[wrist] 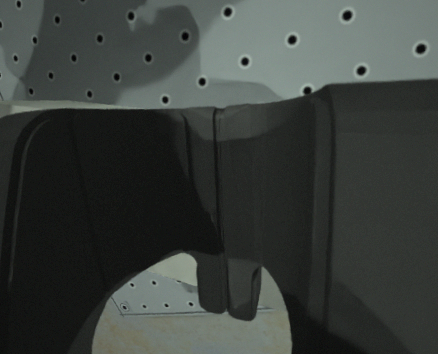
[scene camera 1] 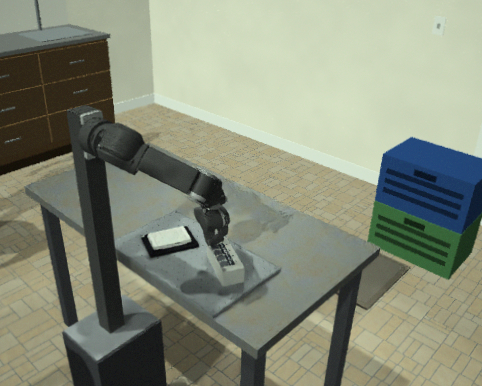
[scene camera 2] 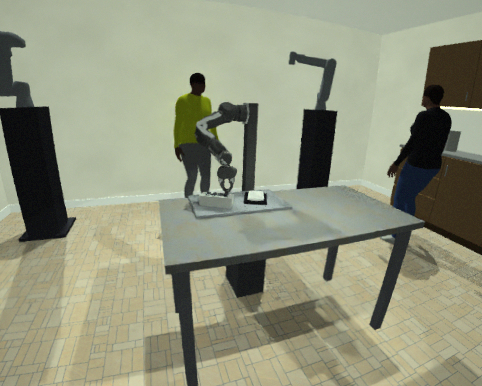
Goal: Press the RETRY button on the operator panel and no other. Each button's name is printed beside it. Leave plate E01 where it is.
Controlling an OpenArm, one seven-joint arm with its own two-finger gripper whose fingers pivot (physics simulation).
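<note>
The operator panel (scene camera 1: 233,276) (scene camera 2: 216,201) is a pale box with a row of dark buttons on top; the printed names are too small to read. My gripper (scene camera 2: 226,194) (wrist: 235,209) is shut and empty, pointing down at the panel's end nearer the white plate in scene camera 2. Whether the fingertips touch a button cannot be told. In scene camera 1 the gripper hides that end of the panel. In the wrist view the fingers hide most of the panel. A white plate (scene camera 1: 170,238) (scene camera 2: 255,195), its label unreadable, lies in a black tray beside the panel.
Panel and tray stand on a perforated grey board (scene camera 1: 160,265) (scene camera 2: 274,204) (wrist: 270,30) on the table (scene camera 1: 310,260) (scene camera 2: 200,240). Blue (scene camera 1: 425,185) and green (scene camera 1: 415,240) crates stand on the floor beyond the table. Two people (scene camera 2: 192,120) (scene camera 2: 427,135) stand behind and right of the table.
</note>
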